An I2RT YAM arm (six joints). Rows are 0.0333 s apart.
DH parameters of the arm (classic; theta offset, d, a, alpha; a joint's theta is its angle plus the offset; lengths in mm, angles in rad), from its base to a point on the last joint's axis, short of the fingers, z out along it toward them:
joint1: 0 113.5 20 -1.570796
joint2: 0 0 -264 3.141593
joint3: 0.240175 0 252.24 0
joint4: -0.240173 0 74 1.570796
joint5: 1.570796 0 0 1.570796
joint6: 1.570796 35.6 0 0
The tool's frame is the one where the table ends.
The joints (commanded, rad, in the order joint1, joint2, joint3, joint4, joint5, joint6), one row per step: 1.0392, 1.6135, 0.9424, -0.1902, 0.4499, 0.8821; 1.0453, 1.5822, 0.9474, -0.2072, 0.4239, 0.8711; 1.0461, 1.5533, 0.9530, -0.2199, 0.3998, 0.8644; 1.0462, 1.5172, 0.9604, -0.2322, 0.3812, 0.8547; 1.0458, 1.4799, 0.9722, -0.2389, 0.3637, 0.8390; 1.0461, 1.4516, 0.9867, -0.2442, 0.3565, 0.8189
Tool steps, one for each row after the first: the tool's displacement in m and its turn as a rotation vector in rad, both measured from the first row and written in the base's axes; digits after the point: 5 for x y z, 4 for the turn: -0.00381, -0.00089, 0.00967, 0.0192, 0.0038, 0.0307; -0.00595, -0.00250, 0.01905, 0.0426, 0.0059, 0.0523; -0.00816, -0.00504, 0.03119, 0.0697, -0.0019, 0.0720; -0.01003, -0.00736, 0.04545, 0.1017, -0.0193, 0.0949; -0.01135, -0.00896, 0.05808, 0.1225, -0.0426, 0.1141
